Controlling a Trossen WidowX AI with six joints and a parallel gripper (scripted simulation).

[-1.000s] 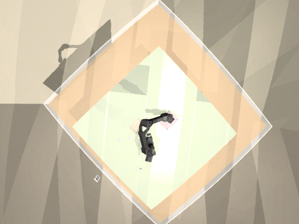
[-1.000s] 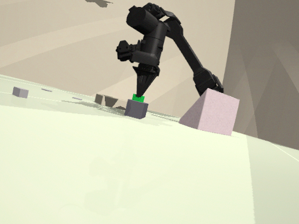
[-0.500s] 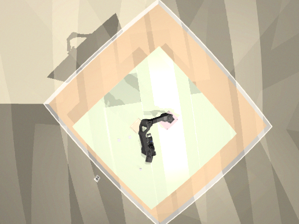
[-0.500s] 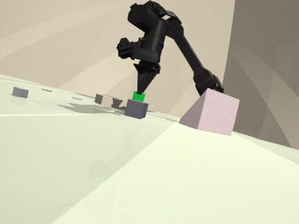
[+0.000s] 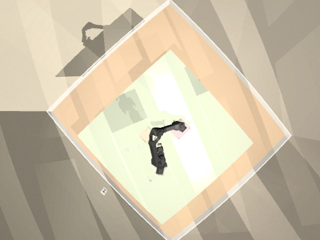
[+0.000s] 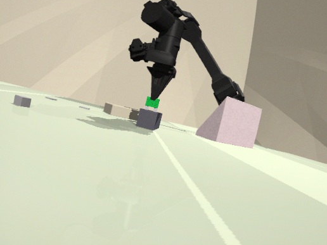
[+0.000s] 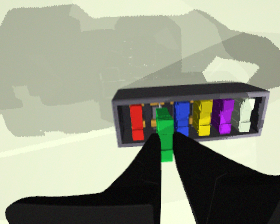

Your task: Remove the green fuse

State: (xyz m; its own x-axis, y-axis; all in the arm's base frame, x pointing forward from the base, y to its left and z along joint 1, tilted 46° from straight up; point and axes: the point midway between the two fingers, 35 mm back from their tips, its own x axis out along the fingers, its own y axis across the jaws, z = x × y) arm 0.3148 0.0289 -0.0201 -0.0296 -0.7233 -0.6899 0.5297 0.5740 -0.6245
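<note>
The tray lies 23 cm to the right of my gripper tip, 6 cm below it and 3 cm behind it. Round my gripper tip: green fuse (1 cm below).
</note>
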